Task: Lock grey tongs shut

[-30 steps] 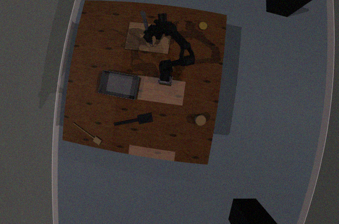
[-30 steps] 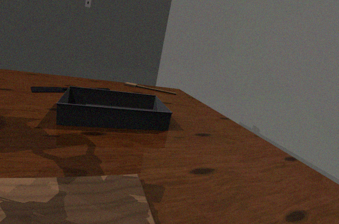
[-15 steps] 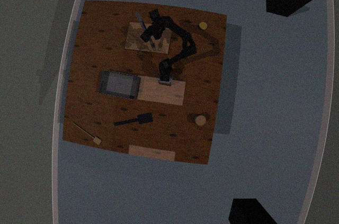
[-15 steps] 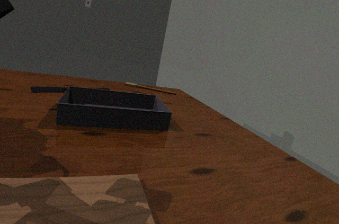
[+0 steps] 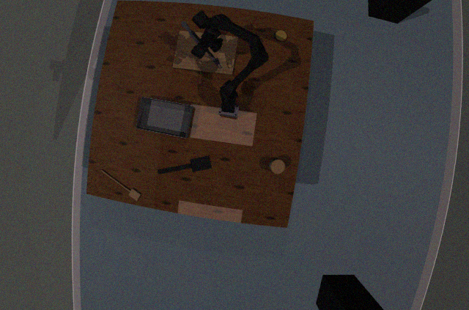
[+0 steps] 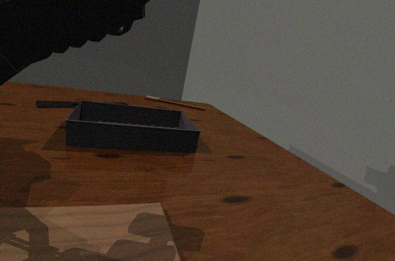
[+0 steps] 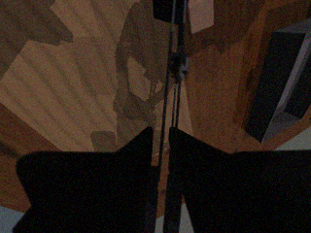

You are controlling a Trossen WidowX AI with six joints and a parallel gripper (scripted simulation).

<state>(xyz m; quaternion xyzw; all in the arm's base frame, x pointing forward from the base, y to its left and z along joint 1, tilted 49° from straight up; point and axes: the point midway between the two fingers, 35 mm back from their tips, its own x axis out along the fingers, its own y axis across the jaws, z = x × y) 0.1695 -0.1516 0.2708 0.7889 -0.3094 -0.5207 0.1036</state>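
Right now the light wooden board is 120 mm below my gripper tip and 40 mm to the right of it. Round my gripper tip: black spatula: 650 mm to the left, 120 mm below, 20 mm ahead; then small yellow cylinder: 440 mm behind, 200 mm to the right, 120 mm below; then grey roasting tin: 380 mm to the left, 190 mm ahead, 100 mm below.
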